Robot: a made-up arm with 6 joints. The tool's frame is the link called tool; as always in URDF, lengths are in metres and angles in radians.
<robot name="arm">
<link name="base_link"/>
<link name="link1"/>
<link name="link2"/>
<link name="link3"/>
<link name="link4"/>
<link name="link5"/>
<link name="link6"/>
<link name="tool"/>
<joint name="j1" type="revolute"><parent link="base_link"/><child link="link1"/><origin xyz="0 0 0.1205" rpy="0 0 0"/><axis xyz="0 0 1"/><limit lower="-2.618" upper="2.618"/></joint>
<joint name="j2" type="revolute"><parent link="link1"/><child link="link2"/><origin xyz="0 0 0" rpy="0 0 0"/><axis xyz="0.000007 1 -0.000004"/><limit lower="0" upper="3.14"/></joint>
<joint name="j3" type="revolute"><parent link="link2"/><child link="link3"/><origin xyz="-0.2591 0 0.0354" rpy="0 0 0"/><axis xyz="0.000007 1 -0.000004"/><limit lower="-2.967" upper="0"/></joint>
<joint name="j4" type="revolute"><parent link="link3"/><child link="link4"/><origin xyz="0.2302 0 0.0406" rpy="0 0 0"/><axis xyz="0.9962 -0.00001 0.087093"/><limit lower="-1.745" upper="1.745"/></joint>
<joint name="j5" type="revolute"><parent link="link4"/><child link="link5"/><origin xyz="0 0 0" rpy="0 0 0"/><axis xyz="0.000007 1 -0.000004"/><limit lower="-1.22" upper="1.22"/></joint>
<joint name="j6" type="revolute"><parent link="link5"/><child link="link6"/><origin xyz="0.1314 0 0.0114" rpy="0 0 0"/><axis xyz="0.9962 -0.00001 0.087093"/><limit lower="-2.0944" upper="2.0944"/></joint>
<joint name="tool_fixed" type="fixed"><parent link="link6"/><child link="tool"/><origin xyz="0 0 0" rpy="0 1.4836 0"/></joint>
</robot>
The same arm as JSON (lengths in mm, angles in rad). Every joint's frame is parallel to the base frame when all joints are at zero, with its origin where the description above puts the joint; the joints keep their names.
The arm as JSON. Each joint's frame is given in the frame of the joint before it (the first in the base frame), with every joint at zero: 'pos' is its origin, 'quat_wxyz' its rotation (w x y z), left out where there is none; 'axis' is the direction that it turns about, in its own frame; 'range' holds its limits. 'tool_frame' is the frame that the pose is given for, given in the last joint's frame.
{
  "length_unit": "mm",
  "angle_unit": "rad",
  "joints": [
    {
      "joint": "j1",
      "pos": [
        0.0,
        0.0,
        120.5
      ],
      "axis": "+z",
      "range": [
        -2.618,
        2.618
      ]
    },
    {
      "joint": "j2",
      "pos": [
        0.0,
        0.0,
        0.0
      ],
      "axis": "+y",
      "range": [
        0.0,
        3.14
      ]
    },
    {
      "joint": "j3",
      "pos": [
        -259.1,
        0.0,
        35.4
      ],
      "axis": "+y",
      "range": [
        -2.967,
        0.0
      ]
    },
    {
      "joint": "j4",
      "pos": [
        230.2,
        0.0,
        40.6
      ],
      "axis": [
        0.9962,
        0.0,
        0.0871
      ],
      "range": [
        -1.745,
        1.745
      ]
    },
    {
      "joint": "j5",
      "pos": [
        0.0,
        0.0,
        0.0
      ],
      "axis": "+y",
      "range": [
        -1.22,
        1.22
      ]
    },
    {
      "joint": "j6",
      "pos": [
        131.4,
        0.0,
        11.4
      ],
      "axis": [
        0.9962,
        0.0,
        0.0871
      ],
      "range": [
        -2.0944,
        2.0944
      ]
    }
  ],
  "tool_frame": {
    "pos": [
      0.0,
      0.0,
      0.0
    ],
    "quat_wxyz": [
      0.737254,
      0.0,
      0.675616,
      0.0
    ]
  }
}

